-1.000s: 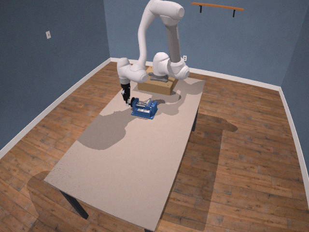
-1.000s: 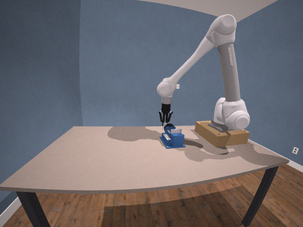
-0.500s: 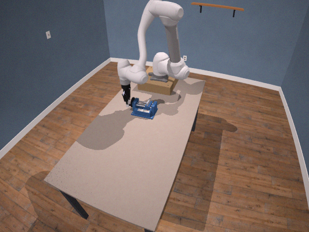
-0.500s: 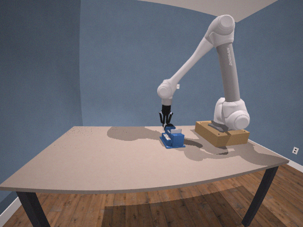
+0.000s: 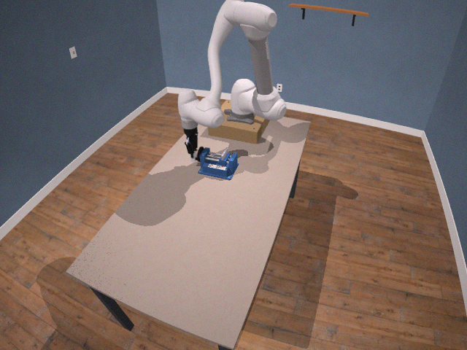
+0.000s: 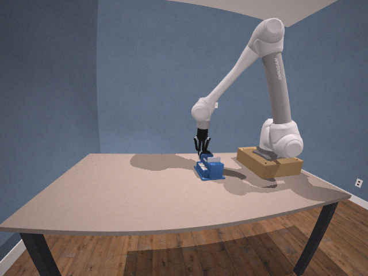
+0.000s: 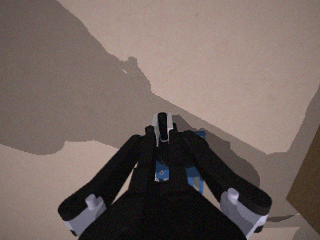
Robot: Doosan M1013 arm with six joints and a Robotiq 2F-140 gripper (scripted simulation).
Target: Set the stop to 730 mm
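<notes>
My hand is 10 mm past the black handwheel, 20 mm to the right of it and 10 mm above it. Round my hand: grey stop block: 190 mm to the left, 20 mm above.
</notes>
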